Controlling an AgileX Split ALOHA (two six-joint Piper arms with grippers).
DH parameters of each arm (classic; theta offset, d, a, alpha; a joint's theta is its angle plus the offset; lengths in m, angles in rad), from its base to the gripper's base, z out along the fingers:
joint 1: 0 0.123 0 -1.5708
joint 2: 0.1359 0 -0.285 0
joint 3: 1.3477 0 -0.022 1.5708
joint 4: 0 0.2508 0 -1.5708
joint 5: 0 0 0.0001 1.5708
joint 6: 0 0.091 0 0
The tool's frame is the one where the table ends.
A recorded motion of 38 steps. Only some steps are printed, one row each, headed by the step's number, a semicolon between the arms.
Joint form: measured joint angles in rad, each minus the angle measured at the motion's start. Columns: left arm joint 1, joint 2, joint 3, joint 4, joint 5, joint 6; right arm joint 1, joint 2, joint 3, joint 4, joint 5, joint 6.
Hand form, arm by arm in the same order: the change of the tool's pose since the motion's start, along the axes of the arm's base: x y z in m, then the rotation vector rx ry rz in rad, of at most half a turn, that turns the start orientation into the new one. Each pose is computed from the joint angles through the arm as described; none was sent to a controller.
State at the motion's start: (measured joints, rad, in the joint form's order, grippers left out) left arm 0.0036 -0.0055 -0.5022 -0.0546 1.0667 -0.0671; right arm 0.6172 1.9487 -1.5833 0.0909 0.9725 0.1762
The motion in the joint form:
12: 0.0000 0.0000 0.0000 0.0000 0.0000 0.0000; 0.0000 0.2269 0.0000 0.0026 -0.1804 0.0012
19: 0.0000 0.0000 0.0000 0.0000 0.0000 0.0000; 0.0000 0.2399 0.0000 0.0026 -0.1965 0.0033
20: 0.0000 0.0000 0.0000 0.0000 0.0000 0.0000; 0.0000 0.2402 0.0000 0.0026 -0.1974 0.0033
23: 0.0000 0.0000 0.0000 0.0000 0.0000 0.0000; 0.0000 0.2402 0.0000 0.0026 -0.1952 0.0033
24: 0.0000 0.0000 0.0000 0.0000 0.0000 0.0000; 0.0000 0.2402 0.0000 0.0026 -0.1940 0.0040
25: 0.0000 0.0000 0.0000 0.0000 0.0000 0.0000; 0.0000 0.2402 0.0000 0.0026 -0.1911 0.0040
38: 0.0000 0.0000 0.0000 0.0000 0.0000 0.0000; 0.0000 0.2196 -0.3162 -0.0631 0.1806 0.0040
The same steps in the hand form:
12: 0.0000 0.0000 0.0000 0.0000 0.0000 0.0000; 0.0259 0.0174 -0.0935 -0.0303 0.0365 -0.0175
19: 0.0000 0.0000 0.0000 0.0000 0.0000 0.0000; 0.0273 0.0183 -0.0990 -0.0287 0.0341 -0.0208
20: 0.0000 0.0000 0.0000 0.0000 0.0000 0.0000; 0.0273 0.0183 -0.0991 -0.0284 0.0336 -0.0209
23: 0.0000 0.0000 0.0000 0.0000 0.0000 0.0000; 0.0272 0.0182 -0.0991 -0.0296 0.0355 -0.0207
24: 0.0000 0.0000 0.0000 0.0000 0.0000 0.0000; 0.0271 0.0182 -0.0992 -0.0301 0.0366 -0.0213
25: 0.0000 0.0000 0.0000 0.0000 0.0000 0.0000; 0.0269 0.0180 -0.0992 -0.0317 0.0390 -0.0210
38: 0.0000 0.0000 0.0000 0.0000 0.0000 0.0000; 0.0407 0.0234 -0.0148 -0.0956 0.0351 0.0209

